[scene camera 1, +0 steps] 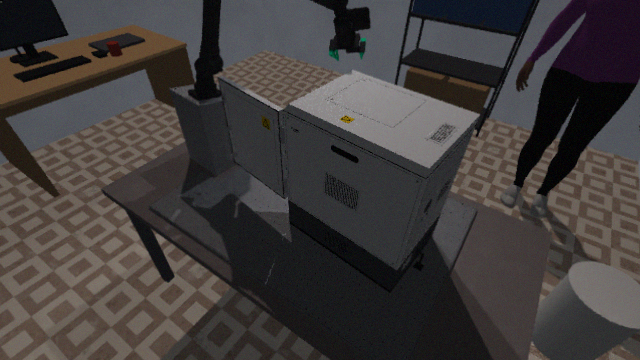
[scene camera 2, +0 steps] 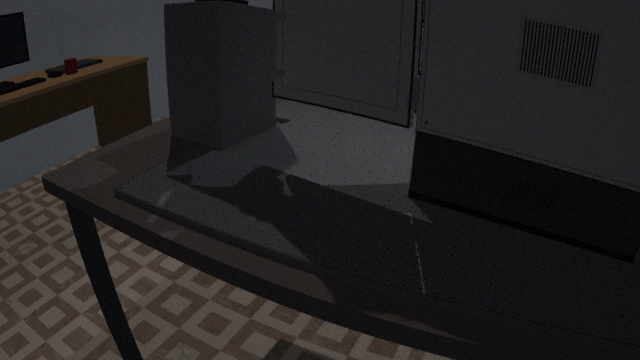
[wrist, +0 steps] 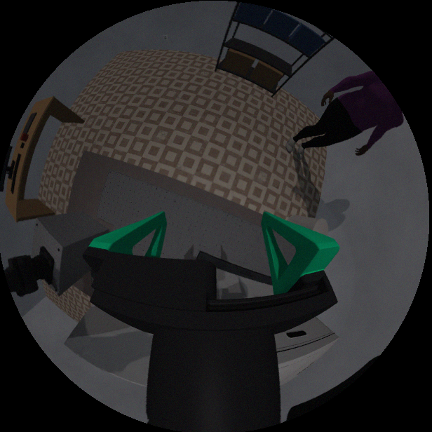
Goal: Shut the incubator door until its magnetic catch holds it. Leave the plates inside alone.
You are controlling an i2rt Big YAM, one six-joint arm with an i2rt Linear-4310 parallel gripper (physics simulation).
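Seen in the pictures: gripper, between the fingertips: [scene camera 1: 350,59]; arm's base, origin of its link: [scene camera 1: 205,94] [scene camera 2: 221,5].
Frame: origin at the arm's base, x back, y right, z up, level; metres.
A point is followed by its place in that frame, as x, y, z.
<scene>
The incubator [scene camera 1: 350,190] @(-0.826, 0.021, 0.011) [scene camera 2: 470,85] @(-0.649, 0.033, -0.105) [wrist: 312,342] is a white box on a dark base. Its door [scene camera 1: 252,145] @(-0.383, 0.052, -0.040) [scene camera 2: 345,55] @(-0.409, 0.052, -0.091), with a yellow warning label in the first scene view, stands open. It is swung out from the box's left edge towards the arm's pedestal, roughly in line with the slotted side panel. My gripper [scene camera 1: 348,56] @(-0.409, -0.453, 0.153) [wrist: 213,216] is open and empty, with green fingers spread wide. In the first scene view it appears above and behind the incubator's top, apart from box and door. It does not show in the second scene view. The plates inside are hidden.
The grey pedestal [scene camera 1: 200,130] @(-0.050, 0.085, -0.117) [scene camera 2: 220,75] @(-0.089, 0.081, -0.167) [wrist: 70,245] carries the arm close beside the door's free edge. The incubator stands on a perforated board on the table [scene camera 1: 510,240] @(-1.232, -0.529, -0.356) [scene camera 2: 100,175] @(0.052, 0.372, -0.356). A desk, a shelf rack, a person and a white cylinder [scene camera 1: 575,315] stand around the table.
</scene>
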